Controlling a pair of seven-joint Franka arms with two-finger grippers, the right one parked.
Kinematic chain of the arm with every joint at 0, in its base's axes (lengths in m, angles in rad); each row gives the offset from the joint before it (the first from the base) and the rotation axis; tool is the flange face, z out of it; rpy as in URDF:
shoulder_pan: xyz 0 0 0.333 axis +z
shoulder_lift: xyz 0 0 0 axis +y
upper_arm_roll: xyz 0 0 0.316 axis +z
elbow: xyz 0.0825 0 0 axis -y
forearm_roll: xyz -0.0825 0 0.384 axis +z
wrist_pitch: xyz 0 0 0 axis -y
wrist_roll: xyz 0.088 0 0 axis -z
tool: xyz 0 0 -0.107 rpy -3.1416 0 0
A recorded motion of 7 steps. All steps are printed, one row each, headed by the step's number.
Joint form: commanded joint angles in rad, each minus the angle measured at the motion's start. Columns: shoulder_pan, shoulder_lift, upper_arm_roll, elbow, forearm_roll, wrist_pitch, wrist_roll.
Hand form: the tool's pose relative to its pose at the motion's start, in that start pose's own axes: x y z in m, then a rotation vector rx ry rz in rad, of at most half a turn. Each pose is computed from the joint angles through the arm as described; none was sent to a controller.
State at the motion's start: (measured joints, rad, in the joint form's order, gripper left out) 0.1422 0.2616 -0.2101 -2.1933 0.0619 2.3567 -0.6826
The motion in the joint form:
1: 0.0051 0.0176 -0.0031 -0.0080 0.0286 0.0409 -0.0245
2: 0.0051 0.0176 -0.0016 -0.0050 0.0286 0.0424 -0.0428
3: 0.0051 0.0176 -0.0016 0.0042 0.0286 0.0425 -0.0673
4: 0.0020 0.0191 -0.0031 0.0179 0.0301 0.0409 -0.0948
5: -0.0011 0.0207 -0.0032 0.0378 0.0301 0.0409 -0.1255
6: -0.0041 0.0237 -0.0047 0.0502 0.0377 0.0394 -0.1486
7: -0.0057 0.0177 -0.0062 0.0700 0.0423 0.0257 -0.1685
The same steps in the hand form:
1: 0.0015 0.0001 0.0091 0.0003 0.0213 -0.0052
2: 0.0029 0.0001 0.0077 -0.0025 0.0249 -0.0252
3: 0.0055 0.0017 0.0039 -0.0084 0.0322 -0.0502
4: 0.0075 0.0060 -0.0009 -0.0150 0.0410 -0.0727
5: 0.0116 0.0109 -0.0084 -0.0274 0.0547 -0.1013
6: 0.0132 0.0148 -0.0120 -0.0299 0.0638 -0.1152
7: 0.0162 0.0185 -0.0226 -0.0346 0.0762 -0.1302

